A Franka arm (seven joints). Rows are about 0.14 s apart.
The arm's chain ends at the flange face. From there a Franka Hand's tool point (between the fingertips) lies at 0.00 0.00 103.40 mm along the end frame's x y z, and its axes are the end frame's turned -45 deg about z.
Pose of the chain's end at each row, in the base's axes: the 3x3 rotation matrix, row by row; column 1 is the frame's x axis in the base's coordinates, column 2 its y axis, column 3 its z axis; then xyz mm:
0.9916 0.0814 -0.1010; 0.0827 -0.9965 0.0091; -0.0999 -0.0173 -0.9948; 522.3 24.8 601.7
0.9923 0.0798 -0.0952; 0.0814 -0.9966 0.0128; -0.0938 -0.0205 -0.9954; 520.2 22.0 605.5
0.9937 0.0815 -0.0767; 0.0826 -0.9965 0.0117; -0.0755 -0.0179 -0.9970; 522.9 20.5 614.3
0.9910 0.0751 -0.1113; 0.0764 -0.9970 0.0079; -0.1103 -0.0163 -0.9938; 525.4 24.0 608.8
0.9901 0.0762 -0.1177; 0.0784 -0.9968 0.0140; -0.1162 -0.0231 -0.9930; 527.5 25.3 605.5
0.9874 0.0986 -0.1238; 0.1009 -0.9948 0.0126; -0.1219 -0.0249 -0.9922; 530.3 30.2 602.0
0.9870 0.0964 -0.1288; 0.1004 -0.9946 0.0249; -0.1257 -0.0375 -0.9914; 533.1 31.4 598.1
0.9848 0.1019 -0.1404; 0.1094 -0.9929 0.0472; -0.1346 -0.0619 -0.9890; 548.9 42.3 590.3
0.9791 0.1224 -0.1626; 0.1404 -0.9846 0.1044; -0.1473 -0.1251 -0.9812; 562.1 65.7 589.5
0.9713 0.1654 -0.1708; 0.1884 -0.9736 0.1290; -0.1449 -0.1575 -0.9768; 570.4 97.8 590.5
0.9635 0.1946 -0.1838; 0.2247 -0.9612 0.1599; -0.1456 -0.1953 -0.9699; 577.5 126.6 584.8
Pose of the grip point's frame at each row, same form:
0.6436 0.7587 -0.1010; 0.7631 -0.6462 0.0091; -0.0584 -0.0829 -0.9948; 511.9 25.7 498.8
0.6452 0.7581 -0.0952; 0.7623 -0.6471 0.0128; -0.0518 -0.0808 -0.9954; 510.4 23.3 502.6
0.6450 0.7603 -0.0767; 0.7630 -0.6462 0.0117; -0.0407 -0.0660 -0.9970; 515.0 21.7 511.2
0.6476 0.7538 -0.1113; 0.7590 -0.6510 0.0079; -0.0665 -0.0895 -0.9938; 513.9 24.8 506.0
0.6462 0.7540 -0.1177; 0.7603 -0.6494 0.0140; -0.0658 -0.0985 -0.9930; 515.3 26.7 502.8
0.6285 0.7679 -0.1238; 0.7748 -0.6321 0.0126; -0.0686 -0.1038 -0.9922; 517.5 31.5 499.4
0.6297 0.7661 -0.1288; 0.7743 -0.6323 0.0249; -0.0624 -0.1154 -0.9914; 519.8 34.0 495.6
0.6243 0.7684 -0.1404; 0.7794 -0.6247 0.0472; -0.0514 -0.1389 -0.9890; 534.4 47.2 488.0
0.6058 0.7789 -0.1626; 0.7955 -0.5969 0.1044; -0.0157 -0.1926 -0.9812; 545.3 76.5 488.0
0.5699 0.8038 -0.1708; 0.8217 -0.5552 0.1290; 0.0089 -0.2138 -0.9768; 552.7 111.1 489.5
0.5437 0.8189 -0.1838; 0.8386 -0.5208 0.1599; 0.0351 -0.2411 -0.9699; 558.5 143.1 484.5

